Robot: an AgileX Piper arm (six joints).
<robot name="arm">
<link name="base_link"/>
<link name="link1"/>
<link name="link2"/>
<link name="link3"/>
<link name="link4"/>
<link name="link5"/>
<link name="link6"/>
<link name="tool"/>
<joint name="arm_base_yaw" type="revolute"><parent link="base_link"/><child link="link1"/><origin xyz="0 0 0.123" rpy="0 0 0"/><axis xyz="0 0 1"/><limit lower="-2.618" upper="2.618"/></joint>
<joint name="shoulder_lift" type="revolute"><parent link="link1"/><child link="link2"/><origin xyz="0 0 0" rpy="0 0 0"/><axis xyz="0 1 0"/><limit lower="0" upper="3.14"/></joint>
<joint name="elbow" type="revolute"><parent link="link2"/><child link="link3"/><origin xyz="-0.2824 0 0.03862" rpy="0 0 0"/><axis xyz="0 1 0"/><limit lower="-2.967" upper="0"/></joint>
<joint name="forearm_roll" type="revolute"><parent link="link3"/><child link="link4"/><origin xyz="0.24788 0 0.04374" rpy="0 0 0"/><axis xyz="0.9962 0 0.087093"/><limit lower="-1.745" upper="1.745"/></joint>
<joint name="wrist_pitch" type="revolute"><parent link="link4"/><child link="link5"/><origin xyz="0 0 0" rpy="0 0 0"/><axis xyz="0 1 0"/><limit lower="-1.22" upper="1.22"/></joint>
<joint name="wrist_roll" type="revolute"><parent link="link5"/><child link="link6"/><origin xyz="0.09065 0 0.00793" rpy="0 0 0"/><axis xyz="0.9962 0 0.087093"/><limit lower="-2.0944" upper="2.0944"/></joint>
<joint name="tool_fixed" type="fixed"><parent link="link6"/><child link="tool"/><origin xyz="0 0 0" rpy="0 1.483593 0"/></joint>
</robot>
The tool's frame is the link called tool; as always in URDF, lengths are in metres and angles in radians.
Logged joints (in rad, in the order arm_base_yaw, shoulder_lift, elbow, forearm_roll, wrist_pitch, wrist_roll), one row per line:
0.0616, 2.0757, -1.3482, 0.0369, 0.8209, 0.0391
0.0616, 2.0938, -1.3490, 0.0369, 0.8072, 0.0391
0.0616, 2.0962, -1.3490, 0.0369, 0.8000, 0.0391
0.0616, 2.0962, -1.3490, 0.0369, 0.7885, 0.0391
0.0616, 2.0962, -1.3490, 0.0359, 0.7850, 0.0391
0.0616, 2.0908, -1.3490, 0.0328, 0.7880, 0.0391
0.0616, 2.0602, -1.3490, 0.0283, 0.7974, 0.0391
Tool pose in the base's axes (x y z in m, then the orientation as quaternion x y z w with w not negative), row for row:
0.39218, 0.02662, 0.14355, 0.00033, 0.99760, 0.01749, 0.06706
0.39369, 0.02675, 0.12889, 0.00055, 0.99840, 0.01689, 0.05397
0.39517, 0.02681, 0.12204, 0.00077, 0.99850, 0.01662, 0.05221
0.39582, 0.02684, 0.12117, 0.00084, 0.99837, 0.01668, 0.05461
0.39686, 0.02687, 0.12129, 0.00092, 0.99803, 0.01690, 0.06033
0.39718, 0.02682, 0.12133, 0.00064, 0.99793, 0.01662, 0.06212
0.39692, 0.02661, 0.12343, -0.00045, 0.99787, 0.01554, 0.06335
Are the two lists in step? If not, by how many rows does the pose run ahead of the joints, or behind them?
The pose runs 1 row behind the joints: the pose in row i belongs to the joints in row i - 1.
